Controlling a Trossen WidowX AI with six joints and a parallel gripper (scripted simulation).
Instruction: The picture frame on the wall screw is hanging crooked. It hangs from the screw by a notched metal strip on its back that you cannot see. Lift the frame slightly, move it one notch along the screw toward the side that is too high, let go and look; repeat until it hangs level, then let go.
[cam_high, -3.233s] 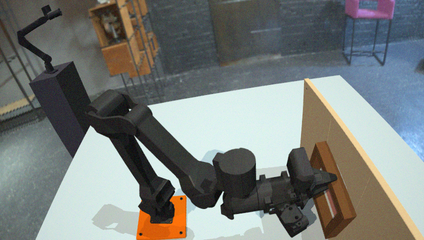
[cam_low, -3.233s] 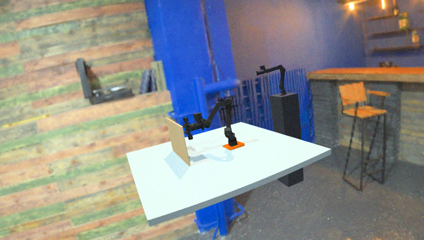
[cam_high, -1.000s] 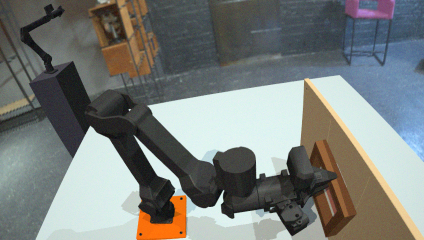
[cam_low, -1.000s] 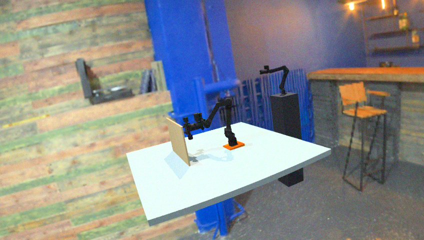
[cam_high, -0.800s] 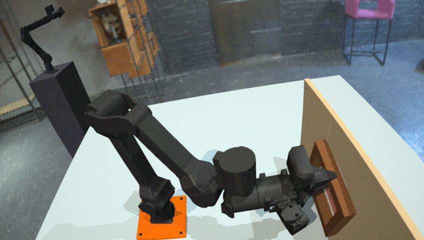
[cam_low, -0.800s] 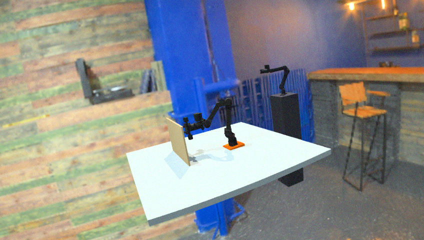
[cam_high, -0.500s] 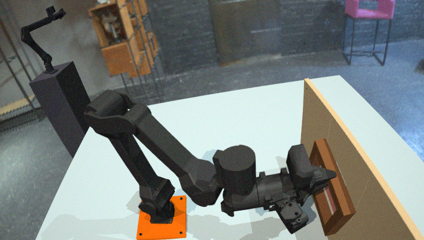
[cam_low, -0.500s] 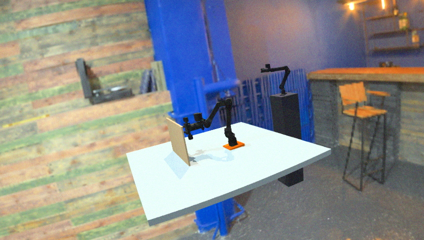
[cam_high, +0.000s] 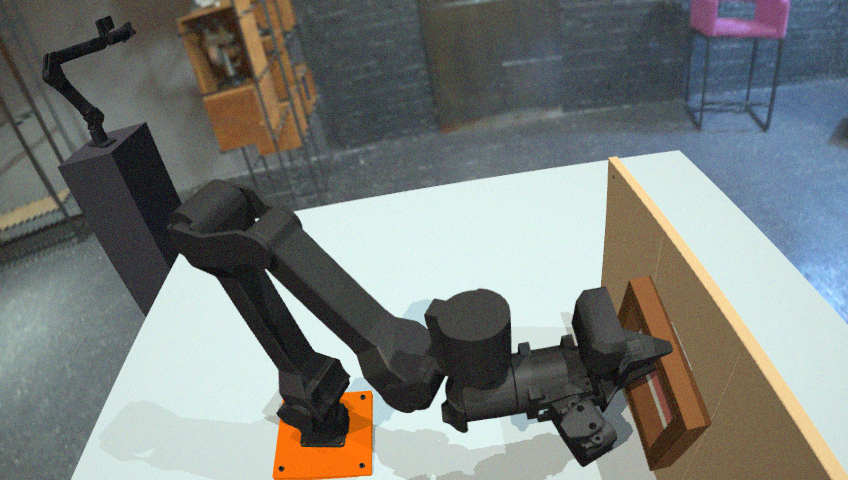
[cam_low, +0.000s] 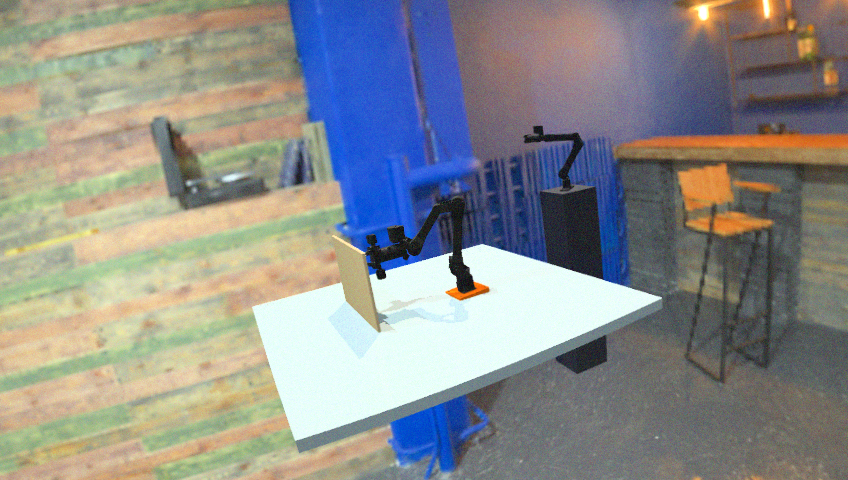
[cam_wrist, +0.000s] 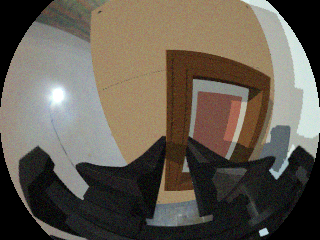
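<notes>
The brown picture frame is 1 cm to the left of my gripper tip and 5 cm below it. Also, from my gripper tip: tan wall board (2 cm ahead, 1 cm to the left, 7 cm below).
</notes>
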